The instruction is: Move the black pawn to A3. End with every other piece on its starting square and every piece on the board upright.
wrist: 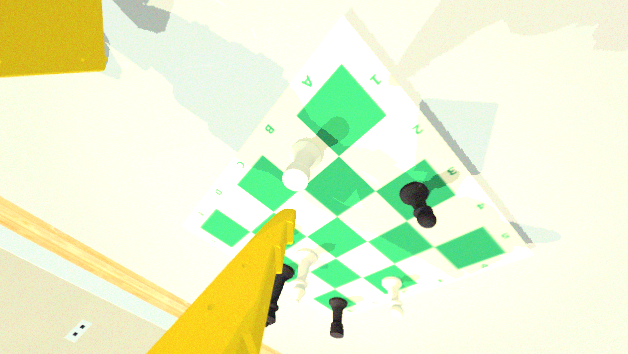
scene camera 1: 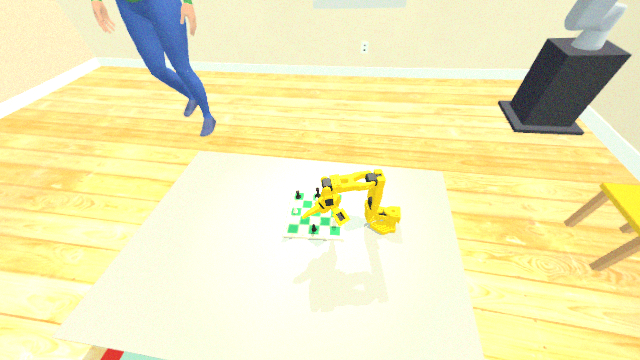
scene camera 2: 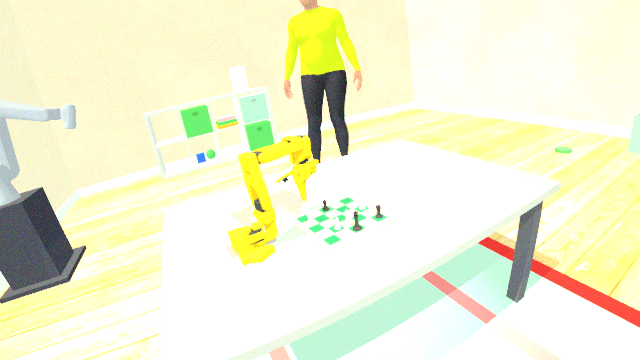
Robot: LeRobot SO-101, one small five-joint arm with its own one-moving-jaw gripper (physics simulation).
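Pixels of known places: end effector, tool point: (wrist: 294, 222) (scene camera 2: 304, 198); arm's base, origin of the base link: (scene camera 1: 377, 220) (scene camera 2: 262, 249).
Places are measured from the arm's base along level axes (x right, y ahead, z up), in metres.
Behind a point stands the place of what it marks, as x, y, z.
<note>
The black pawn (scene camera 1: 314, 228) {-0.077, 0.222, 0.017} (scene camera 2: 325, 205) {-0.071, 0.224, 0.021} (wrist: 419, 202) {-0.076, 0.221, 0.021} stands upright on the green square A3, beside the number edge of the board (wrist: 345, 37) {-0.094, 0.121, 0.006}. My gripper (scene camera 1: 322, 219) {-0.046, 0.155, 0.076} (scene camera 2: 292, 190) is fully open and empty, raised above the board and apart from the pawn. In the wrist view one notched jaw shows, reaching up from the bottom left; its tip is left of the pawn. A white rook (wrist: 306, 160) {-0.040, 0.154, 0.023} stands on B1, with A1 and A2 unoccupied. The jaw partly hides a black king (scene camera 1: 317, 192) {0.078, 0.239, 0.033} (scene camera 2: 357, 221) {0.085, 0.238, 0.030} (wrist: 280, 295) {0.077, 0.240, 0.032}.
Other upright pieces are a white bishop (wrist: 303, 272) {0.037, 0.231, 0.026}, a white pawn (wrist: 394, 295) {-0.008, 0.307, 0.021} and a black rook (scene camera 1: 298, 195) {0.063, 0.314, 0.020} (scene camera 2: 378, 211) {0.071, 0.314, 0.025} (wrist: 338, 317) {0.063, 0.313, 0.024} towards the far side in the wrist view. The board lies on a pale table (scene camera 1: 225, 280) {-0.295, 0.469, 0.000} (scene camera 2: 440, 200) {0.107, 0.514, 0.000}. A person (scene camera 2: 322, 45) stands behind it.
</note>
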